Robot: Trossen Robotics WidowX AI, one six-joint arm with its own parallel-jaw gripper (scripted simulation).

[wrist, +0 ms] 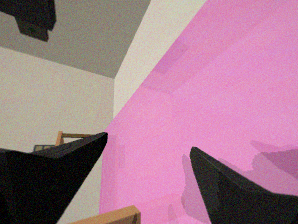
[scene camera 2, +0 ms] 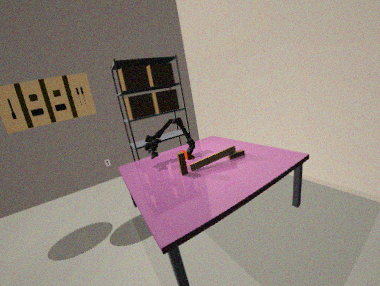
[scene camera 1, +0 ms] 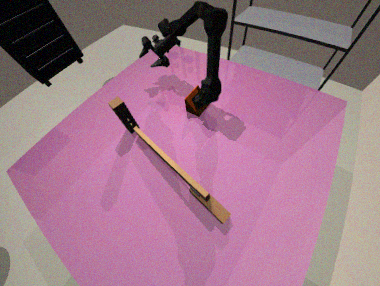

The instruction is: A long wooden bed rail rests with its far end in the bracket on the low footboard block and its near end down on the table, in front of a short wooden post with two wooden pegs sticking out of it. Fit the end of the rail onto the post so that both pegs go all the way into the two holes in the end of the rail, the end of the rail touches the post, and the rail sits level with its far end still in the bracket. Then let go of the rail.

My gripper (wrist: 149, 143) is open, holding nothing. I also see a wooden rail (scene camera 1: 178, 170).
The wrist view does not show the wooden rail: it is out of frame.
